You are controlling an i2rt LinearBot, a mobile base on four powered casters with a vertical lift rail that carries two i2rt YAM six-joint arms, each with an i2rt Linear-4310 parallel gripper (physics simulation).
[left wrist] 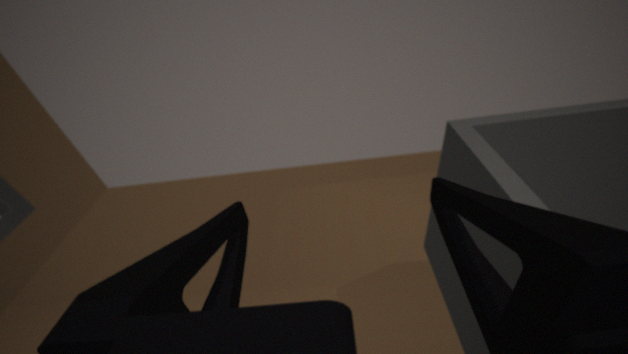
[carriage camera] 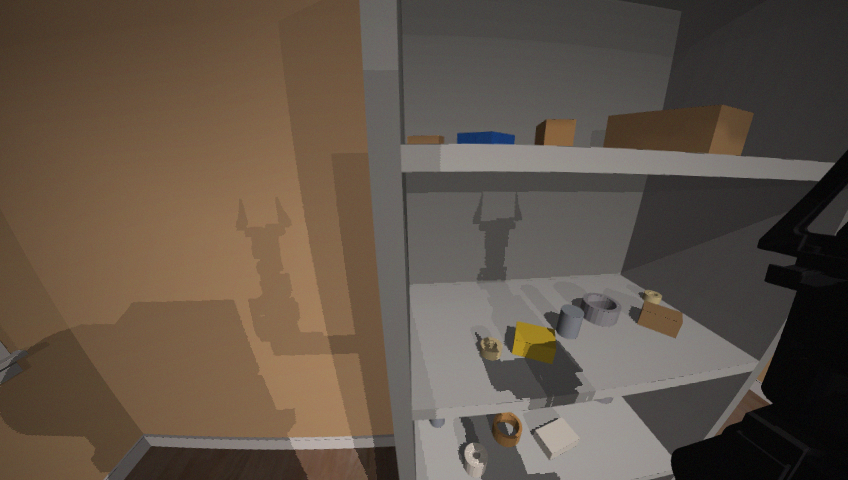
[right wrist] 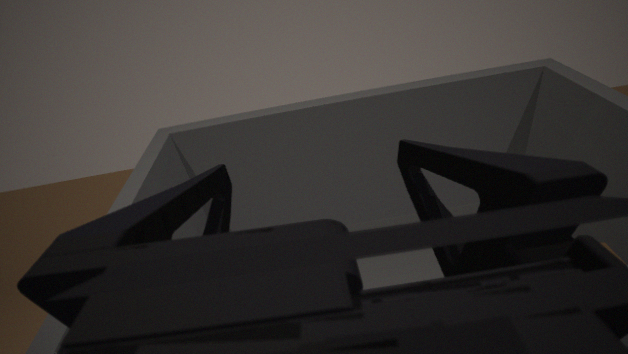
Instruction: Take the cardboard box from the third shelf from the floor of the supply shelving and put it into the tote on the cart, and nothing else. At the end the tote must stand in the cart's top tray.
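Places are measured from the left arm's base along level axes (x ahead, y left, z up), in centimetres.
Where they show: left gripper, between the fingertips: (left wrist: 335, 200); right gripper, between the fingertips: (right wrist: 313, 162).
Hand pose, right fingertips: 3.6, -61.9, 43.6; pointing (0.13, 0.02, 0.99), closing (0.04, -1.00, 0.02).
Each offset is from my right fingertips to the top centre of the thing, as dx, dy, dz.
The supply shelving (carriage camera: 382, 249) (left wrist: 505, 170) (right wrist: 350, 96) is grey. In the carriage camera, brown boxes stand on its upper visible shelf: a long one {+46.3, -37.5, +9.0} (carriage camera: 660, 132) at the right, a small upright one {+41.2, -0.2, +4.2} (carriage camera: 559, 132) and a low one {+55.4, +25.0, +2.0} (carriage camera: 425, 139). Another brown box {+34.5, -38.4, -41.7} (carriage camera: 660, 319) lies at the right of the shelf below. I cannot tell which shelf is third from the floor. My right gripper (right wrist: 313, 162) is open and empty, in front of the shelving's upper part. My left gripper (left wrist: 335, 200) is open and empty, left of the shelving's side. Tote and cart do not show.
A blue box {+46.3, +12.3, +2.0} (carriage camera: 485, 137) is on the upper shelf. A yellow box {+32.6, +1.6, -42.2} (carriage camera: 534, 342), a grey cylinder {+36.7, -10.7, -39.7} (carriage camera: 570, 321) and a grey ring {+41.7, -24.5, -41.9} (carriage camera: 585, 312) are on the middle one. An orange ring {+38.6, -0.7, -87.5} (carriage camera: 499, 438) and a white box {+33.3, -16.3, -88.5} (carriage camera: 556, 437) are lower. My right arm (carriage camera: 815, 333) fills the right edge.
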